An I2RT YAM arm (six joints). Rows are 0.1 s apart.
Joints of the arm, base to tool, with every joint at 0 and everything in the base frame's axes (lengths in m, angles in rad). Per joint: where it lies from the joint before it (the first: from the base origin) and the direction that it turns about. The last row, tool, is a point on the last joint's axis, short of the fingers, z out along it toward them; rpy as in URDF.
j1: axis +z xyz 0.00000 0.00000 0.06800
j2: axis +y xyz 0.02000 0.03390 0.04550
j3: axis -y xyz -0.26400 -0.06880 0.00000
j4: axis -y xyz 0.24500 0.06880 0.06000
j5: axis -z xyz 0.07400 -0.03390 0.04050
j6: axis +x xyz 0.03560 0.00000 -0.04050
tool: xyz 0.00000 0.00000 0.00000 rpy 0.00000 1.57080 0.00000
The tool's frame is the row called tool.
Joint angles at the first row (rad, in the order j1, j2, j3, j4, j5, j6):
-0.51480 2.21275 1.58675 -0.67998 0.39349 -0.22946
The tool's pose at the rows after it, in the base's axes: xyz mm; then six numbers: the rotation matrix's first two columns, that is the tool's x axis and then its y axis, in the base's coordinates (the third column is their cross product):
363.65, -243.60, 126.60, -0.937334, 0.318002, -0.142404, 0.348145, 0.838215, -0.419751
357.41, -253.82, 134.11, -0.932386, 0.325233, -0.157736, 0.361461, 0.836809, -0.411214
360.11, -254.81, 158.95, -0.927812, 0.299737, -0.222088, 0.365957, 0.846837, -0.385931
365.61, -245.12, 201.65, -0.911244, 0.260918, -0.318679, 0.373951, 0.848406, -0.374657
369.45, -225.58, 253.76, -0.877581, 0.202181, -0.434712, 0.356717, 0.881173, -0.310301
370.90, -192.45, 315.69, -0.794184, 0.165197, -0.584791, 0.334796, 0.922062, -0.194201
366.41, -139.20, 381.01, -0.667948, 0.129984, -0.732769, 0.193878, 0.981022, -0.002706
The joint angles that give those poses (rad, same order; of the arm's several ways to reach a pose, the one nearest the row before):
-0.55906 2.21199 1.58677 -0.70174 0.39311 -0.24892
-0.58767 2.19634 1.59131 -0.70171 0.37632 -0.26799
-0.58958 2.15208 1.61725 -0.70821 0.33093 -0.28592
-0.56668 2.07425 1.65615 -0.72880 0.30041 -0.28553
-0.53120 1.98349 1.71341 -0.77307 0.20771 -0.27981
-0.47170 1.88392 1.79314 -0.82037 0.08144 -0.21611
-0.37479 1.77939 1.87971 -0.85660 -0.12951 -0.12493

